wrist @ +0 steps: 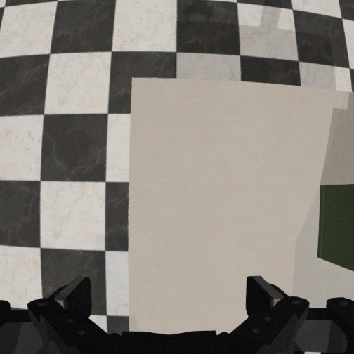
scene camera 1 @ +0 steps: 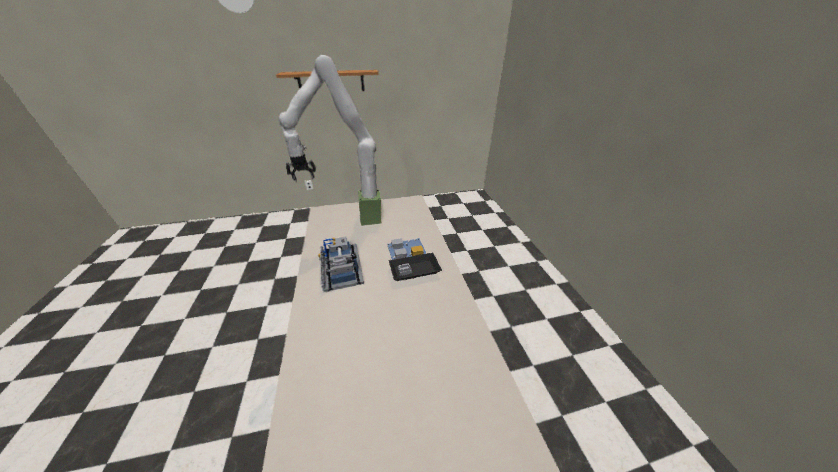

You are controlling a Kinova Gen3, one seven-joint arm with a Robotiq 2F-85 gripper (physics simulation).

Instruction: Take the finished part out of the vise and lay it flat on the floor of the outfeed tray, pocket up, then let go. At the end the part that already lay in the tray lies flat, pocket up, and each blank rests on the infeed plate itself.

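Pixels of known places: gripper, fingertip midpoint: (scene camera 1: pixel 304 179); arm's base, origin of the base link: (scene camera 1: pixel 369 194).
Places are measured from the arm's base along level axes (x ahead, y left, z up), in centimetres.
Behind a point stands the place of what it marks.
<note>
My gripper (scene camera 1: pixel 303 178) {x 2.9, y -34.8, z 13.6 cm} (wrist: pixel 168 295) is open and empty, high up to the left of the arm's base in the scene view. The vise (scene camera 1: pixel 341 269) {x 54.7, y -13.5, z -9.2 cm} stands on the table below it; the finished part cannot be told apart from the jaws at this size. The black outfeed tray (scene camera 1: pixel 417 275) {x 58.9, y 21.8, z -13.8 cm} is to the right of the vise, with a grey part (scene camera 1: pixel 404 269) {x 54.4, y 16.0, z -13.3 cm} in its left end; its pocket is too small to judge. Behind the tray is the blue infeed plate (scene camera 1: pixel 413 242) {x 29.4, y 23.6, z -16.9 cm} with two grey blanks (scene camera 1: pixel 397 243) {x 33.4, y 14.2, z -13.5 cm} (scene camera 1: pixel 399 252) {x 41.4, y 14.6, z -13.3 cm}. The vise, tray and plate do not show in the wrist view.
An orange block (scene camera 1: pixel 416 250) {x 41.0, y 23.7, z -13.2 cm} is at the infeed plate's right front. The green pedestal (scene camera 1: pixel 370 211) {x 6.5, y -0.1, z -8.0 cm} (wrist: pixel 337 225) carries the arm at the rear of the beige table surface (scene camera 1: pixel 387 351) {x 93.4, y 5.5, z -17.6 cm} (wrist: pixel 200 200). An orange shelf (scene camera 1: pixel 357 73) is on the wall behind the arm.
</note>
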